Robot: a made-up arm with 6 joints.
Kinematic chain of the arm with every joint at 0, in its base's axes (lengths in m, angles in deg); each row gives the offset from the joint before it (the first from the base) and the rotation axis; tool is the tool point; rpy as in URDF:
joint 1: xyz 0 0 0.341 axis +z
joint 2: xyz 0 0 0 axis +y
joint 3: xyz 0.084 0 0.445 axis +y
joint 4: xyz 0.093 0 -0.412 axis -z
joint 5: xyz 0 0 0 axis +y
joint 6: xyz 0.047 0 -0.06 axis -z
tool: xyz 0 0 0 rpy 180 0 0
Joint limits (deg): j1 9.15..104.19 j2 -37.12..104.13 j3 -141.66..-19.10 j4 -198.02..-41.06 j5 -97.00..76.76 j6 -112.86..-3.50
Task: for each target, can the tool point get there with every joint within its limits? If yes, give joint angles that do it. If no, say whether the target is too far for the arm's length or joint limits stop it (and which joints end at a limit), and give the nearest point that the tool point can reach.
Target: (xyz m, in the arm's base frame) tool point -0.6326 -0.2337 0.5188
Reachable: no: joint limits stop it (at a limit: joint 1, joint 2, joint 3) | nearest point -0.1088 0.1425 0.5868 | short by 0.648 m
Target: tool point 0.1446 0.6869 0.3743
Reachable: yes | joints 72.51 45.31 -89.93 -104.30 -73.81 -85.43
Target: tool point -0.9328 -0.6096 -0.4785
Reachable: no: too far | nearest point -0.0784 0.0371 -0.1387 | short by 1.124 m
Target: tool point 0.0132 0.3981 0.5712
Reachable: yes | joints 84.18 -8.84 -47.33 -157.12 -28.94 -19.94
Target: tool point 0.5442 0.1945 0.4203
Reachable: yes | joints 19.58 31.09 -74.20 -179.24 -78.93 -84.72
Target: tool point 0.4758 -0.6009 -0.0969
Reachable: no: joint limits stop it (at a limit: joint 1, joint 5) | nearest point 0.3770 0.0125 -0.0969 | short by 0.621 m
